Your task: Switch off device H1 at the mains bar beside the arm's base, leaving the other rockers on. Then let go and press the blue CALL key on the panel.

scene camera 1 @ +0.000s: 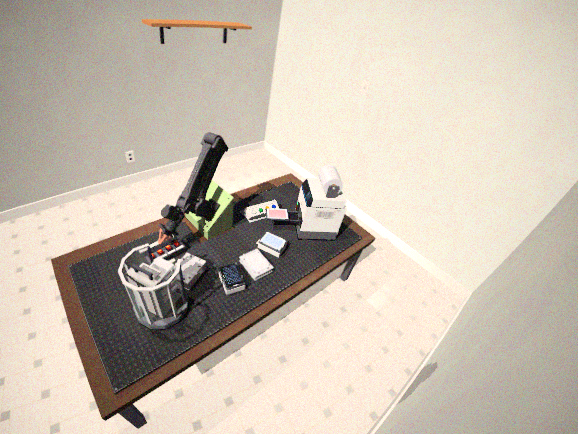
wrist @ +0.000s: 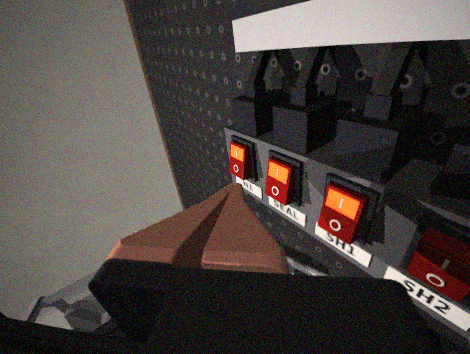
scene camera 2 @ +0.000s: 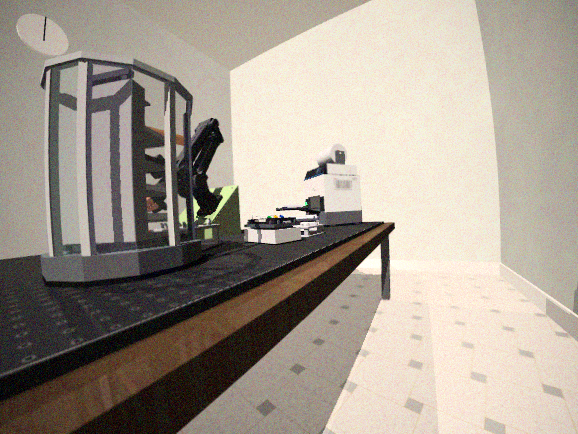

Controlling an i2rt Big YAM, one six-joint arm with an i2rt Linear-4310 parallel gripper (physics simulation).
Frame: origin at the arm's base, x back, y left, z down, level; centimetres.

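Seen in the pictures: gripper, fingertip midpoint: (scene camera 1: 159, 243) (wrist: 236, 192); arm's base, origin of the base link: (scene camera 1: 210, 210) (scene camera 2: 210, 206).
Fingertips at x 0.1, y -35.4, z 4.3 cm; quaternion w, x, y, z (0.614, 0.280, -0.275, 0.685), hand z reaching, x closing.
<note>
Offsets run from my fingertips to a thing's top centre. "spot": to the spot under its first point.
My gripper (scene camera 1: 160, 242) (scene camera 2: 151, 205) (wrist: 236, 192) is shut and empty. In the wrist view its brown tip overlaps the H1 label, just below the H1 rocker {spot: dx -1.3, dy -5.8, dz +4.1 cm} (wrist: 238, 161); I cannot tell whether it touches. The mains bar {dx +1.4, dy +1.7, dz +3.8 cm} (scene camera 1: 165, 250) (wrist: 312, 175) lies beside the arm's base. The H1, SEAL {dx -1.7, dy -1.0, dz +3.8 cm} (wrist: 278, 181) and SH1 {dx -2.0, dy +4.0, dz +3.8 cm} (wrist: 342, 212) rockers show lit orange upper halves marked I. The SH2 rocker {dx -2.4, dy +9.0, dz +3.8 cm} (wrist: 437, 265) looks dark red, without an orange glow. The white panel {dx -12.9, dy +68.2, dz +0.7 cm} (scene camera 1: 252, 214) stands beyond the green mount, with the blue CALL key {dx -17.4, dy +74.6, dz +1.6 cm} (scene camera 1: 274, 206) at its right end.
A tall clear-walled container {spot: dx -38.7, dy -22.2, dz +4.3 cm} (scene camera 1: 165, 322) (scene camera 2: 90, 267) stands close to the bar. The green mount (scene camera 1: 220, 225) (scene camera 2: 230, 215) holds the arm. A white printer-like machine {dx -45.6, dy +84.9, dz -36.5 cm} (scene camera 1: 322, 217) (scene camera 2: 342, 200) is at the right. A pink-topped plate {dx -27.3, dy +66.1, dz -3.4 cm} (scene camera 1: 277, 214) extends near the panel. Several flat boxes lie mid-table.
</note>
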